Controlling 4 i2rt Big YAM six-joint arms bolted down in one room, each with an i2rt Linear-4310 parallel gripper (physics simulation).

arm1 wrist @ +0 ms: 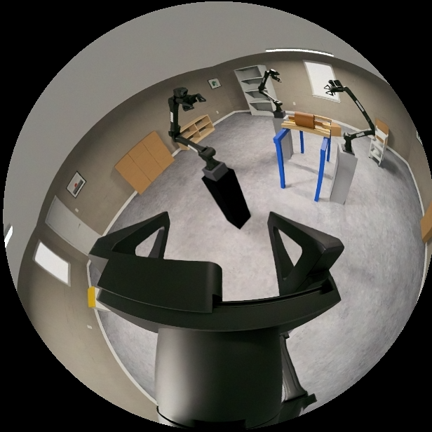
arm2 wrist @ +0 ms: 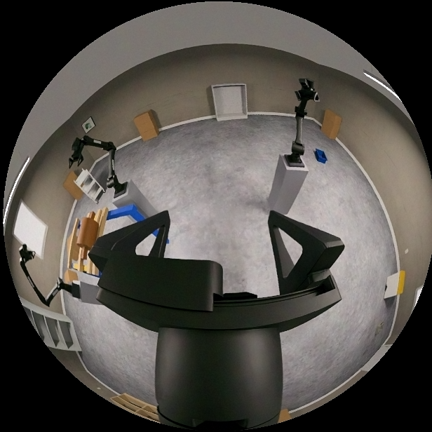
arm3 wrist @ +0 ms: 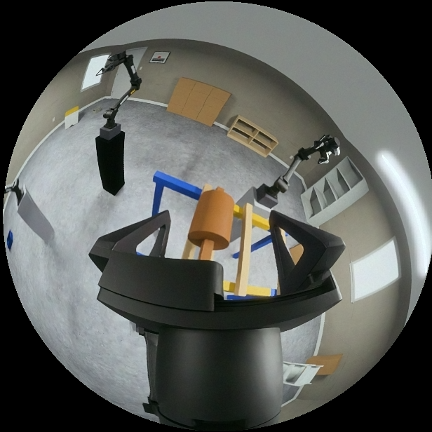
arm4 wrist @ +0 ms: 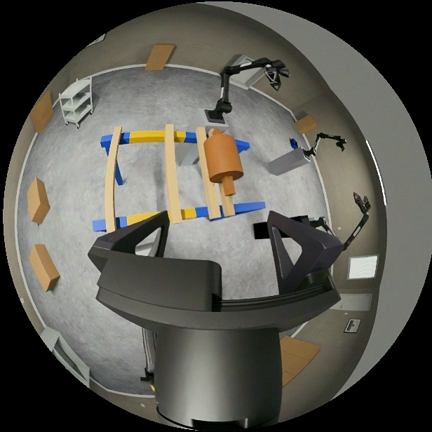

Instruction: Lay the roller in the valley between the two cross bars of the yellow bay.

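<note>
The orange-brown roller point(arm1 wrist: 304, 119) point(arm2 wrist: 88, 232) point(arm3 wrist: 212, 217) point(arm4 wrist: 223, 156) lies on its side over two close wooden bars at the blue end of the frame. The yellow bay shows by its yellow rail part point(arm3 wrist: 256, 218) point(arm4 wrist: 155, 136). In the arm4 view, one cross bar point(arm4 wrist: 112, 180) stands left of the yellow and another cross bar point(arm4 wrist: 172, 175) crosses it. Arm1's gripper point(arm1 wrist: 220, 215) and arm2's gripper point(arm2 wrist: 220, 215) are open and empty, away from the frame. Arm3's gripper point(arm3 wrist: 220, 215) is open, facing the roller, not holding it. Arm4's gripper point(arm4 wrist: 217, 213) is open and empty, facing the frame.
The blue frame point(arm1 wrist: 280, 165) point(arm3 wrist: 177, 185) point(arm4 wrist: 254, 205) carries the wooden bars. A grey pedestal point(arm1 wrist: 344, 172) and a black pedestal point(arm3 wrist: 111, 160) bear arms. A white cart point(arm4 wrist: 77, 102) and cardboard boxes point(arm4 wrist: 38, 201) stand near the walls. A small blue bin point(arm2 wrist: 321, 155) is on the floor.
</note>
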